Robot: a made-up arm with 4 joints. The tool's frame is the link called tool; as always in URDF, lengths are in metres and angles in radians. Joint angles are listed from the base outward. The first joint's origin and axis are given. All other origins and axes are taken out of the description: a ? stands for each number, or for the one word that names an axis. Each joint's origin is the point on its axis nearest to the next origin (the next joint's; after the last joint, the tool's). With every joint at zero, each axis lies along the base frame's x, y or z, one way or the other. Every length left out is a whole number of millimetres.
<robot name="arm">
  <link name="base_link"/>
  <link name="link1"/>
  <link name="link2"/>
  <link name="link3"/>
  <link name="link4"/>
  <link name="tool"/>
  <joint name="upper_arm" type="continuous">
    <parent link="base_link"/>
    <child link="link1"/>
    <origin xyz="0 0 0.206"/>
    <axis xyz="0 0 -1"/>
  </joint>
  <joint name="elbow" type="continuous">
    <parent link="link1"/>
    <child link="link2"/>
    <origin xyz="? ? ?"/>
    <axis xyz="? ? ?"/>
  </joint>
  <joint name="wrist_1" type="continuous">
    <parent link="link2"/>
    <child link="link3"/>
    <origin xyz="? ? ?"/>
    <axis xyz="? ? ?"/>
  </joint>
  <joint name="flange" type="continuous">
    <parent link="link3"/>
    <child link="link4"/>
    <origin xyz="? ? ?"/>
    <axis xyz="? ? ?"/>
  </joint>
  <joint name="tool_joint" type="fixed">
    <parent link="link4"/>
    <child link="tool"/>
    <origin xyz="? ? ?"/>
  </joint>
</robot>
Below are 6 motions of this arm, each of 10 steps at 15 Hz.
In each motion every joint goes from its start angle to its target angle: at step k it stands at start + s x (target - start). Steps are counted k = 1, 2, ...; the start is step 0. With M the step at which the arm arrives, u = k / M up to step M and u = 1 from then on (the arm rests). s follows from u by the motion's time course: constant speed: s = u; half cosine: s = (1 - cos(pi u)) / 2; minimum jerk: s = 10 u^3 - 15 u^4 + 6 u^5.
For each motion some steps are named. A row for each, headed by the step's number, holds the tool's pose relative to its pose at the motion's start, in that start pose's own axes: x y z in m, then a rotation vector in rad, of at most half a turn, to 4 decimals.
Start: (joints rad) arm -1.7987 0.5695 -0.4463 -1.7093
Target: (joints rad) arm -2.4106 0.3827 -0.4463 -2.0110
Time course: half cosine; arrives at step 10
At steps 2, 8, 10:
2: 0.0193 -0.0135 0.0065 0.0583 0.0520 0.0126
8: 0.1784 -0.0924 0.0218 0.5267 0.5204 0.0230
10: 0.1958 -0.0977 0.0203 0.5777 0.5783 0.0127

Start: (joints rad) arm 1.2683 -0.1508 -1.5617 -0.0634
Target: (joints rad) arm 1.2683 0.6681 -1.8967 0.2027
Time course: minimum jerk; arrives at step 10
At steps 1, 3, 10:
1: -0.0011 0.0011 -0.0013 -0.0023 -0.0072 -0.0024
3: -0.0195 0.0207 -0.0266 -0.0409 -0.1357 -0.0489
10: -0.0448 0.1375 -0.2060 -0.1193 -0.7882 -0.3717

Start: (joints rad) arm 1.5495 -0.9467 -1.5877 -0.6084
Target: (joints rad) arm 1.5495 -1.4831 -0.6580 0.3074
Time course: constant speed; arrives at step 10
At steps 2, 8, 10:
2: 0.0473 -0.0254 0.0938 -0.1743 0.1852 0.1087
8: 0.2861 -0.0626 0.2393 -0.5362 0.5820 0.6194
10: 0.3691 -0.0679 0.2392 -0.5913 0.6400 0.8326

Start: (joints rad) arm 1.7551 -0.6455 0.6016 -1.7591
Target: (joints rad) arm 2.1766 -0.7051 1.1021 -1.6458
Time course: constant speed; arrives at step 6
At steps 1, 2, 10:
1: 0.0013 -0.0189 0.0077 -0.0365 0.0342 0.0345
2: 0.0045 -0.0369 0.0160 -0.0765 0.0679 0.0684
10: 0.0345 -0.0939 0.0527 -0.2717 0.1959 0.1934

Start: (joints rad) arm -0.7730 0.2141 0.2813 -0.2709
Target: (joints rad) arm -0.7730 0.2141 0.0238 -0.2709
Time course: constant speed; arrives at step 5
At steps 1, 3, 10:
1: -0.0113 0.0183 -0.0051 0.0000 -0.0138 -0.0496
3: -0.0308 0.0566 -0.0157 0.0000 -0.0413 -0.1489
10: -0.0461 0.0966 -0.0268 0.0000 -0.0689 -0.2481

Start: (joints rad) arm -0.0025 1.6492 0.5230 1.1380
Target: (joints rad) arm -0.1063 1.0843 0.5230 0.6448
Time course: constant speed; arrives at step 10
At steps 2, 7, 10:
2: -0.0143 0.0320 -0.0612 0.1861 -0.0341 -0.0662
7: -0.0237 0.1529 -0.2041 0.6494 -0.1575 -0.2120
10: -0.0065 0.2479 -0.2739 0.9248 -0.2570 -0.2832

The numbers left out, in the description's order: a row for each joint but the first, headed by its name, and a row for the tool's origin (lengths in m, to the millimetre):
elbow: xyz -0.117 -0.116 0, axis -1 0 0
wrist_1: xyz 0 -0.116 0.024, axis 0 0 1
flange: xyz -0.364 0.001 0, axis -1 0 0
tool: xyz 0 -0.222 0.057

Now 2 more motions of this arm.
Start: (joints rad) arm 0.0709 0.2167 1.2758 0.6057
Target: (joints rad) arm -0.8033 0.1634 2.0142 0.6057
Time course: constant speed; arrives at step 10
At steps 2, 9, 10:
2: 0.0568 -0.1170 -0.0863 -0.0336 -0.1966 0.2514
9: 0.4792 -0.3530 -0.2030 -0.1621 -0.8521 1.1559
10: 0.5485 -0.3554 -0.1932 -0.1820 -0.9414 1.2881

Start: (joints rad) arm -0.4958 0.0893 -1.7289 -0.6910
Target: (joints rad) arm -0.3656 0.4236 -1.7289 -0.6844
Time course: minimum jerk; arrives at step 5
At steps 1, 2, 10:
1: -0.0007 -0.0025 -0.0046 0.0019 -0.0196 0.0065
2: -0.0024 -0.0132 -0.0247 0.0088 -0.1076 0.0357
10: 0.0031 -0.0400 -0.0736 0.0133 -0.3391 0.1148

